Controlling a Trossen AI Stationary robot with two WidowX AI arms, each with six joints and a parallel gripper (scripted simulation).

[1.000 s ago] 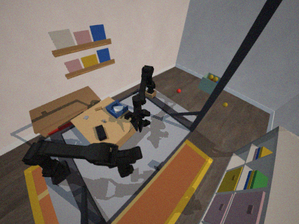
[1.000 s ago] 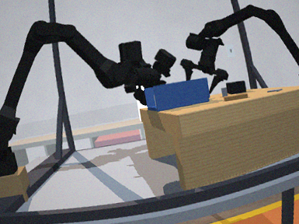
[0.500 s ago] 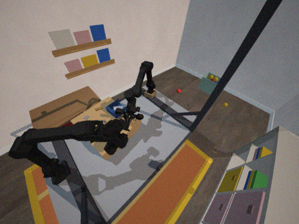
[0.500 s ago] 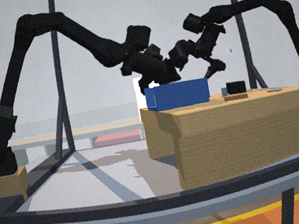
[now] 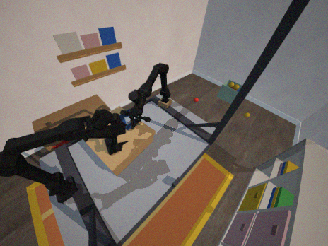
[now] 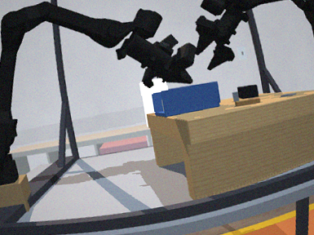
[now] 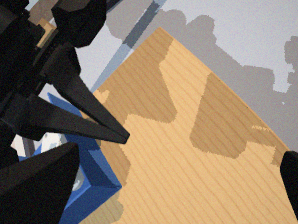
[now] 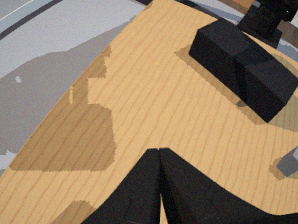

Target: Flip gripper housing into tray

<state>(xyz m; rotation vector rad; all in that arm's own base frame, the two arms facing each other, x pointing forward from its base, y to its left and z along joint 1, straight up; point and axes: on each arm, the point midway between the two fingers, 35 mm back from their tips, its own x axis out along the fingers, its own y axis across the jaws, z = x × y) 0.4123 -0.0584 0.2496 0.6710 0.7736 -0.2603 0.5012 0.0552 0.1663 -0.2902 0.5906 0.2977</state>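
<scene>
My right gripper is now 110 mm short of the blue tray, 70 mm above it and 10 mm to the left of it. The rest, counted from my right hand: wooden block: 140 mm below, 110 mm ahead, 80 mm to the left.
</scene>
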